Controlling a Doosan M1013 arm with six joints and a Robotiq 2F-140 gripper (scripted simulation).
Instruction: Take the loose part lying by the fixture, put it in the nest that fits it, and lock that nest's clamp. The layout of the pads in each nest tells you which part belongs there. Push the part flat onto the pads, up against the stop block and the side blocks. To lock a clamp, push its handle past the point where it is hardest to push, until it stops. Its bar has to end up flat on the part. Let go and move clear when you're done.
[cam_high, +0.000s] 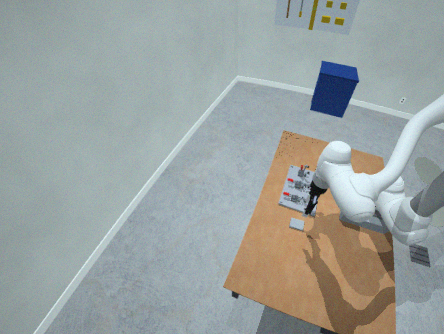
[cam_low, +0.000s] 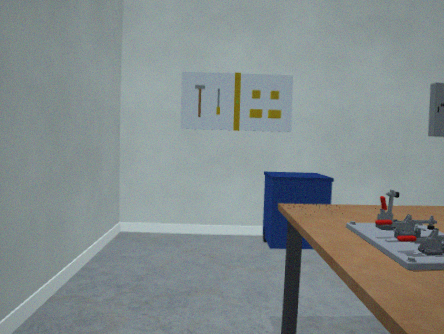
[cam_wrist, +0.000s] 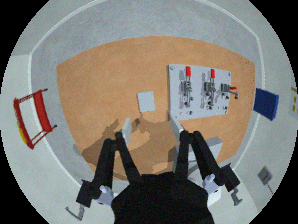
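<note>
My gripper is now 10 mm to the right of the grey part and 210 mm above it. From my hand the other things lie so: grey fixture plate 20 mm ahead, 260 mm to the right, 210 mm below.
</note>
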